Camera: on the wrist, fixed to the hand. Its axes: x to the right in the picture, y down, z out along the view.
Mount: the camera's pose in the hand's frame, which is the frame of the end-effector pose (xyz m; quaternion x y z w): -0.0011 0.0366 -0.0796 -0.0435 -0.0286 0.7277 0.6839
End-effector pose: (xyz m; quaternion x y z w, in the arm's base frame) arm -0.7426 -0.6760 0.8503 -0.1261 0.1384 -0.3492 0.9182
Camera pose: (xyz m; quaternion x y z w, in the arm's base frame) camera -0.7484 -0.6595 0.7645 -0.0355 0.1753 0.4390 0.8805
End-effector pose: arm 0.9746 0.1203 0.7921 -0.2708 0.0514 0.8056 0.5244
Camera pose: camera 0.9734 0.0739 0.7178 0.1476 -0.1822 -0.9426 0.2379
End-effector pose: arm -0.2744 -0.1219 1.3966 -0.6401 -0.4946 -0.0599 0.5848
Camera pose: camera -0.2093 -0.1805 1.3952 -0.8249 0.1134 0.3814 0.4016
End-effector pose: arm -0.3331 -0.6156 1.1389 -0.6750 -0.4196 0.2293 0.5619
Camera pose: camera -0.2602 -0.6622 1.1249 -0.7849 0.1782 0.5668 0.1761
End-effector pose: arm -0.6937 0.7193 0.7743 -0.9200 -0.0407 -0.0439 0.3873
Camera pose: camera -0.6947 0.6367 0.8036 -0.6769 0.6325 0.2764 0.2556
